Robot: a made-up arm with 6 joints.
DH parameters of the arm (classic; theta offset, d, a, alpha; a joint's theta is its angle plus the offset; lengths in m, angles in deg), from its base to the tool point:
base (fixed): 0 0 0 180
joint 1: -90 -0.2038 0.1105 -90
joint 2: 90 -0.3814 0.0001 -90
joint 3: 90 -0.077 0.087 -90
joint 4: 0 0.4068 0.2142 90
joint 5: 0 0.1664 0.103 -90
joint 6: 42.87 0 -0.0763 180
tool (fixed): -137.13 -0.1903 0 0
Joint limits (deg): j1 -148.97..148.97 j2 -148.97..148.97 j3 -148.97..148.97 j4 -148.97..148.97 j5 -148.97..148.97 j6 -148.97..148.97
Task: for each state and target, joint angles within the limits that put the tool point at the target. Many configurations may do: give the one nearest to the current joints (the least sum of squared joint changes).
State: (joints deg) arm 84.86 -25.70 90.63 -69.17 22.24 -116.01
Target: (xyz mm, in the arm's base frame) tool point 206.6 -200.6 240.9
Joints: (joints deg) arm 46.35 -26.61 111.21 -26.25 22.79 -128.03
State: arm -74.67 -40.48 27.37 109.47 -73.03 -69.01
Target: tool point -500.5 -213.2 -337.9
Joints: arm -79.86 -19.40 23.10 108.89 -82.19 -70.61
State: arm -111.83 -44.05 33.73 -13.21 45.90 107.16
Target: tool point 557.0 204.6 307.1
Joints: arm -125.89 -82.09 37.15 -20.76 39.08 104.98
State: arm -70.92 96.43 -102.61 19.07 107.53 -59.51
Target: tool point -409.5 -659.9 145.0
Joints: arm -55.08 93.27 -90.58 18.15 102.61 -62.50
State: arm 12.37 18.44 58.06 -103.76 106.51 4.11
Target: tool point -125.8 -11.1 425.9
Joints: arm 0.20 40.14 111.73 -91.52 128.13 4.19
